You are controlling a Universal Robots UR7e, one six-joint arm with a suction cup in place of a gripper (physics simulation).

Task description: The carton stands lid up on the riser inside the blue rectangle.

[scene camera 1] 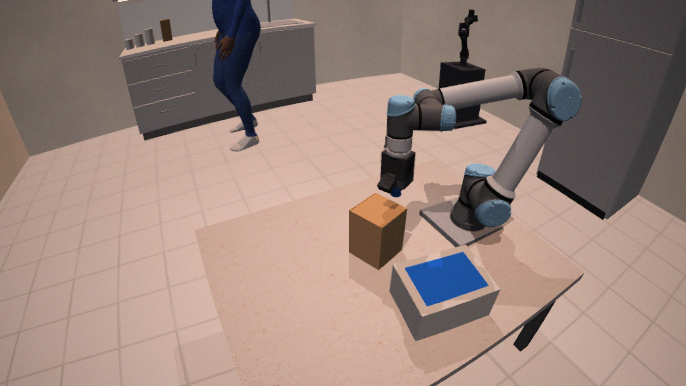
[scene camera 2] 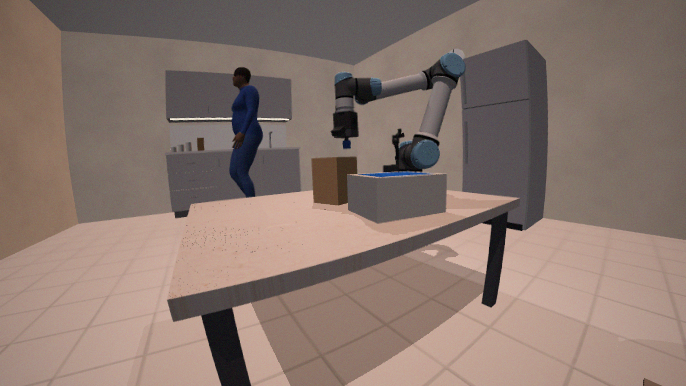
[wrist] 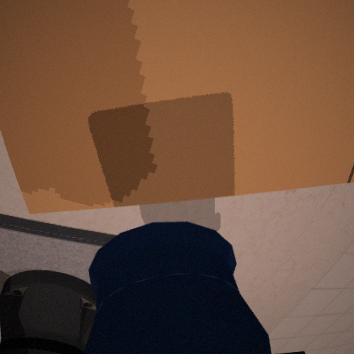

Labels:
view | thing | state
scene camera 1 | brown carton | on the table
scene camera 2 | brown carton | -
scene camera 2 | grey riser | on the table
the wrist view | suction cup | -
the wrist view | brown carton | -

